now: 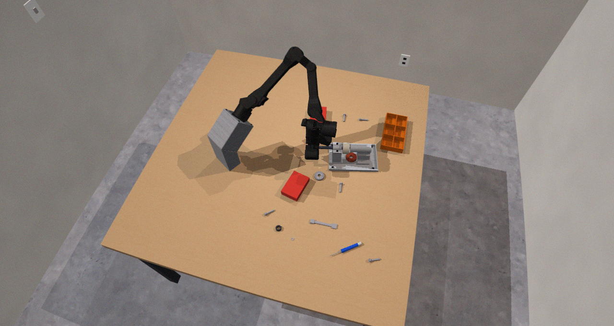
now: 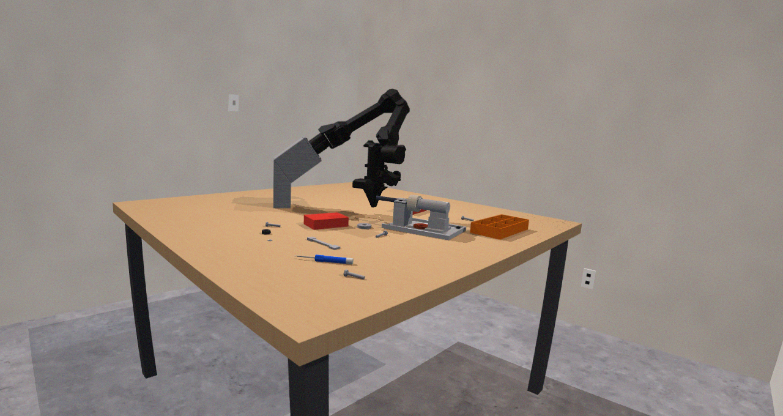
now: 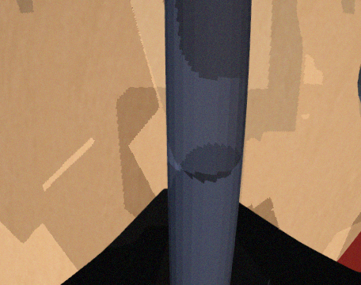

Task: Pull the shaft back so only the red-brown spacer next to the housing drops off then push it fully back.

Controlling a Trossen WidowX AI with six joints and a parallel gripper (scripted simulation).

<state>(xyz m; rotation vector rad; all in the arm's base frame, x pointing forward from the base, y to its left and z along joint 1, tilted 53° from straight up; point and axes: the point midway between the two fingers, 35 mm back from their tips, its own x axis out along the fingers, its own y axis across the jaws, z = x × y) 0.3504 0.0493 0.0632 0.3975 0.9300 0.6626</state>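
The shaft is 7 cm ahead of my hand and 3 cm to the left of it. Round my hand: grey fixture 18 cm ahead, 7 cm to the left, 3 cm below; red-brown spacer 17 cm ahead, 7 cm to the left, 7 cm below; wrench 29 cm to the right, 19 cm ahead, 8 cm below.
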